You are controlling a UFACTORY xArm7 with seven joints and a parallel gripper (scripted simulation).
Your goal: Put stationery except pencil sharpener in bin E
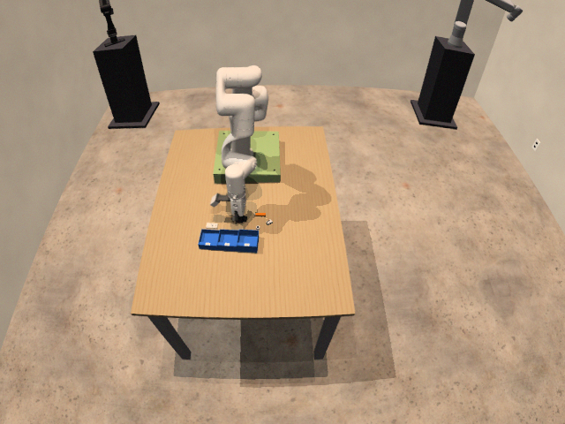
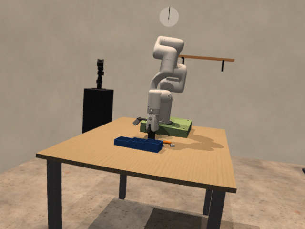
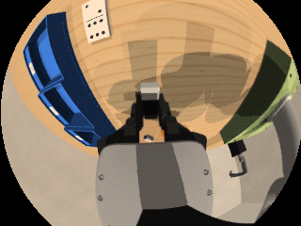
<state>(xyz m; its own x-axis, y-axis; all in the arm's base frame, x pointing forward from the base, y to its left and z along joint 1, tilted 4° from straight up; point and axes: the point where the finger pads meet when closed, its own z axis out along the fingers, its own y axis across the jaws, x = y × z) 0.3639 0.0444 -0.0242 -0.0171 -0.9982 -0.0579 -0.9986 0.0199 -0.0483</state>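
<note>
My hand is 13 cm short of the blue bin tray and 3 cm to the left of it. From my hand the other things lie so: black item 2 cm below, 1 cm to the right; orange stick 9 cm to the left, 3 cm behind, 2 cm below; white flat piece 12 cm to the right, 5 cm ahead, 2 cm below.
</note>
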